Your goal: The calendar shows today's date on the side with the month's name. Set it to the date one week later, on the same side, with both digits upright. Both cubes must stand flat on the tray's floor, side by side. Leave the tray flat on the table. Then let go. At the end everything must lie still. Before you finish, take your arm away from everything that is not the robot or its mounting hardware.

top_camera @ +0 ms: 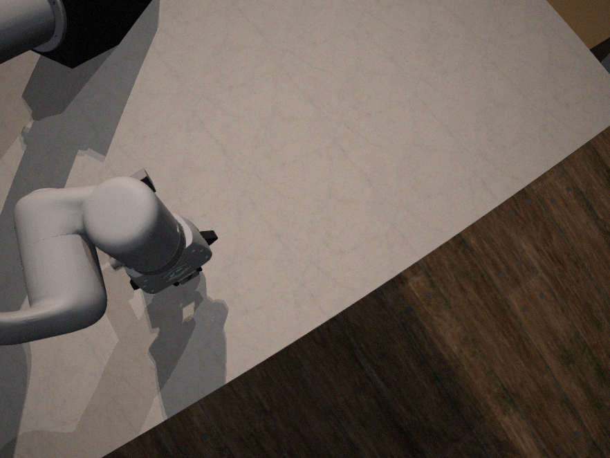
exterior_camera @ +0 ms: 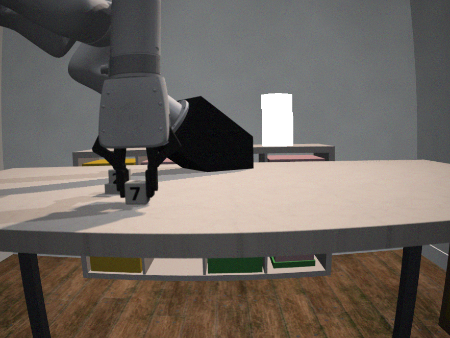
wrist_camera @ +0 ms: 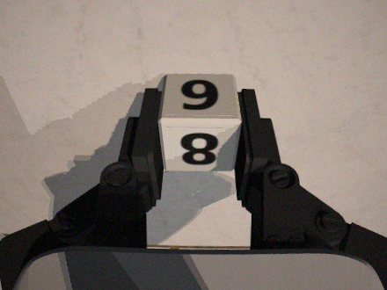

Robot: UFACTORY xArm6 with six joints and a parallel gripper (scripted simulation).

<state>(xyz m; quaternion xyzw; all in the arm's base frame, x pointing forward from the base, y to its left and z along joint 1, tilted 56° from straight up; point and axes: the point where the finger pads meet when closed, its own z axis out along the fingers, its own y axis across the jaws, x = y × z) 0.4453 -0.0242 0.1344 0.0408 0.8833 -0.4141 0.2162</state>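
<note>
My gripper is now 10 mm above the white cube. Round my hand: grey tray 120 mm behind, 10 mm to the right, 20 mm below.
</note>
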